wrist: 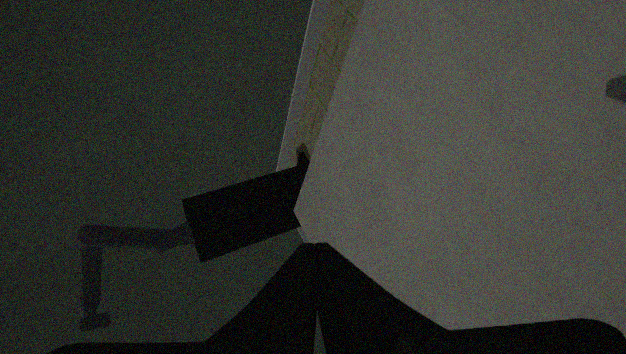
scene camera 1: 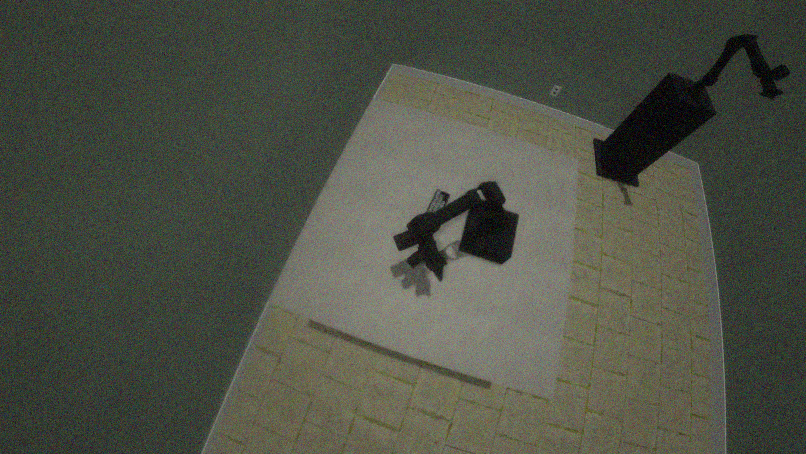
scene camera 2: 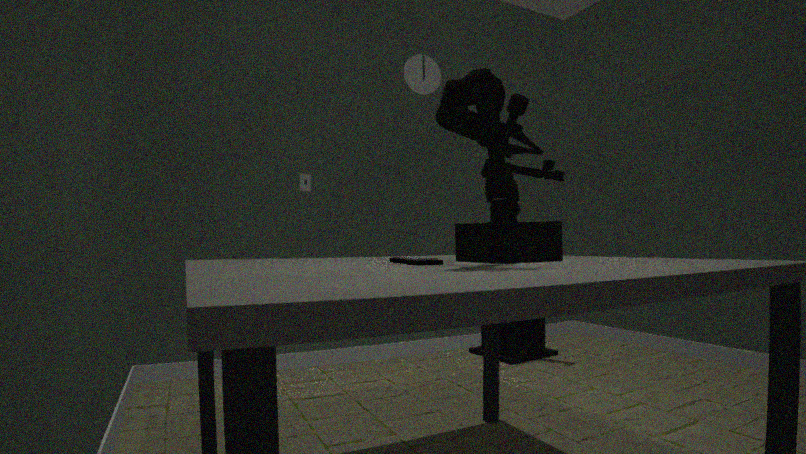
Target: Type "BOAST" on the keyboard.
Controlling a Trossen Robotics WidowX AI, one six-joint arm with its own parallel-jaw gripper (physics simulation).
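Places are measured from the arm's base along level axes (x ahead, y left, z up), in centimetres.
Where they show: gripper, between the fingertips: [wrist: 314, 255] [scene camera 1: 440, 281] [scene camera 2: 542, 152]; arm's base, origin of its link: [scene camera 1: 495, 222] [scene camera 2: 502, 222].
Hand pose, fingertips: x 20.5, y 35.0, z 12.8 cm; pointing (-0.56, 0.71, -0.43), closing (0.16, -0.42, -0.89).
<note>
Each offset is from my fingertips to the top centre of the thing. "spot": to the spot under its first point. Level surfaces: height alone.
The keyboard @[dx +6.9, dy -39.8, dz -22.3 cm] [scene camera 1: 438, 199] [scene camera 2: 416, 261] is a small dark slab with pale keys. It lies on the white table @[dz -23.9 cm] [scene camera 1: 360, 169] [scene camera 2: 253, 281] [wrist: 475, 175]. In scene camera 1 the forearm covers its lower part, and its letters are too small to read. My gripper [scene camera 1: 441, 277] [scene camera 2: 541, 151] [wrist: 314, 255] is shut and empty. It hangs well above the table, apart from the keyboard and on the other side of the forearm from it in scene camera 1. In the wrist view the fingertips meet in front of the table edge. The keyboard does not show in the wrist view.
My arm stands on a black base block [scene camera 1: 489, 234] [scene camera 2: 507, 242] near the keyboard. A second arm stands on a tall black pedestal [scene camera 1: 654, 126] [scene camera 2: 513, 341] [wrist: 245, 212] beyond the table edge. A dark grey patch @[spot: dx +0.9, dy +1.8, dz -23.9 cm] [wrist: 617, 89] shows at the wrist view's right edge.
</note>
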